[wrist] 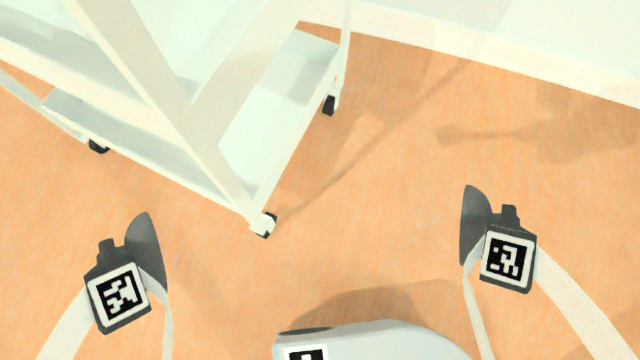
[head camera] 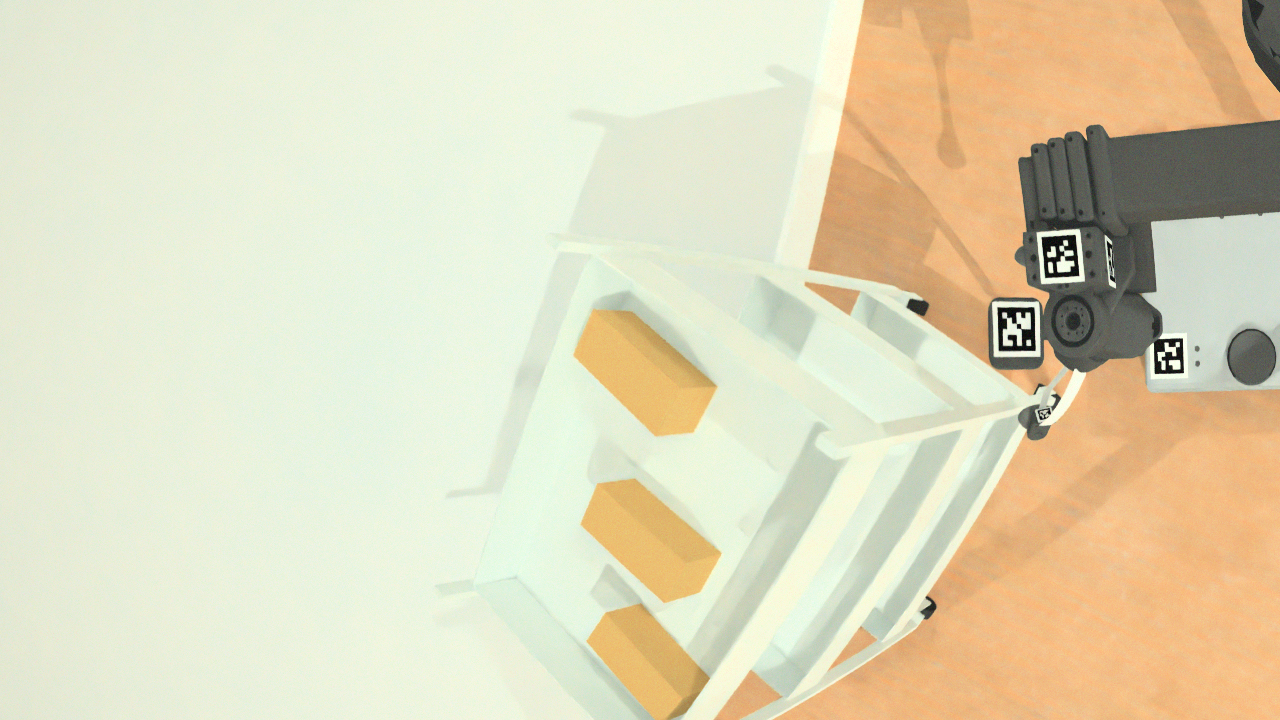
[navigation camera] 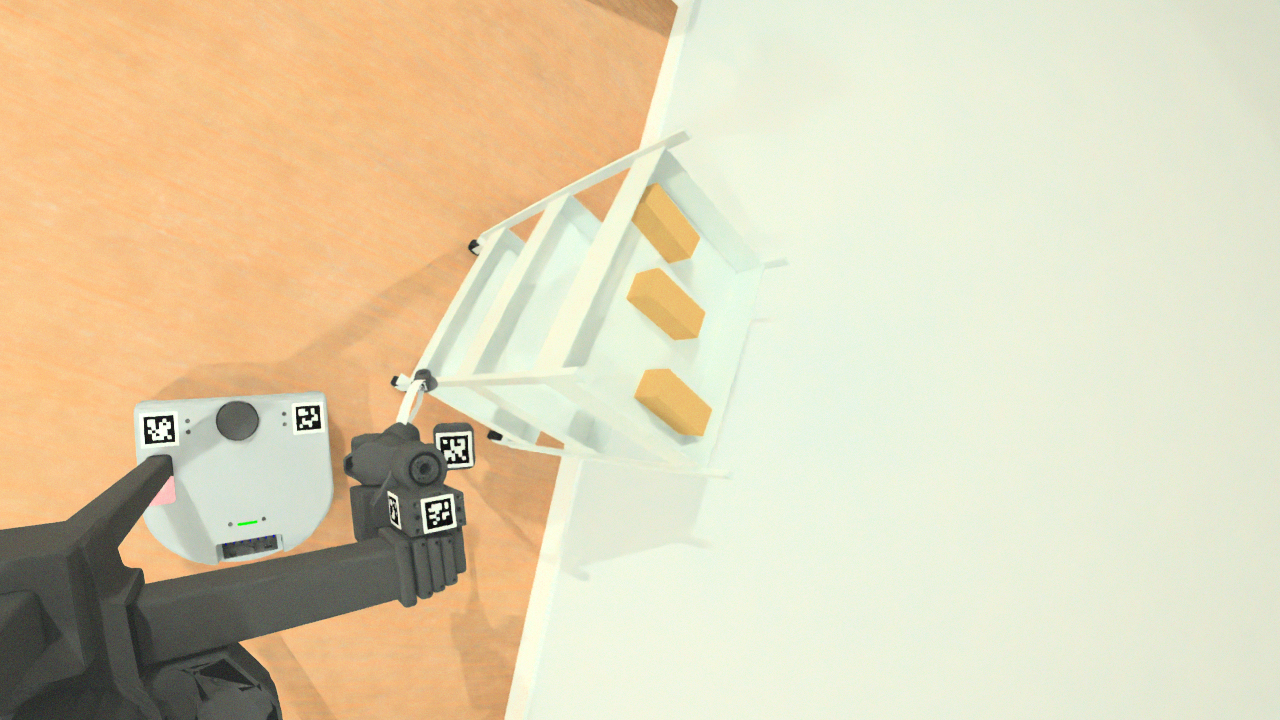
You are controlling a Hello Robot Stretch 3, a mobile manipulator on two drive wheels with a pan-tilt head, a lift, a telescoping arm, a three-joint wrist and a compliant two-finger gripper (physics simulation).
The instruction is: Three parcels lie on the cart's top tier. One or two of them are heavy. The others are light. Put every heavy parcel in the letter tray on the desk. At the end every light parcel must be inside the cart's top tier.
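Frame: origin at the robot's base, x ahead, y left, z up, level; centimetres.
Seen in the pictures: gripper, fingertip midpoint: (wrist: 310, 227) (navigation camera: 429, 434); robot's base at its link origin: (head camera: 1247, 354) (navigation camera: 237, 418).
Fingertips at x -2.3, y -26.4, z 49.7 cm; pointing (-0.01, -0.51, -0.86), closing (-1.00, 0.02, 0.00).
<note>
Offsets run from my fingertips to a thing's middle. "pt": to the spot under its first point.
Three orange-brown box parcels lie apart in the top tier (head camera: 528, 501) (navigation camera: 597, 268) of the white cart. One parcel {dx +2.1, dy -34.6, dz +19.2 cm} (head camera: 644, 371) (navigation camera: 673, 402) lies at one end, one parcel {dx +18.4, dy -34.2, dz +19.2 cm} (head camera: 650, 540) (navigation camera: 665, 304) in the middle, and one parcel {dx +32.5, dy -34.5, dz +19.2 cm} (head camera: 648, 662) (navigation camera: 665, 223) near the other end. They look alike. My gripper (wrist: 310, 227) is open and empty, its fingers wide apart over the wooden floor beside a lower cart corner. It is outside the top tier. In the head and navigation views the wrist hides part of it. The desk and letter tray do not show.
The cart's slanting post {pt dx +7.2, dy -8.8, dz -2.2 cm} (wrist: 190, 115) and lower tiers are close to the fingers in the wrist view. My grey base (head camera: 1203, 295) (navigation camera: 268, 474) (wrist: 390, 345) is beside the gripper. My dark arm (head camera: 1190, 165) (navigation camera: 268, 586) reaches over the floor. A white wall is behind the cart.
</note>
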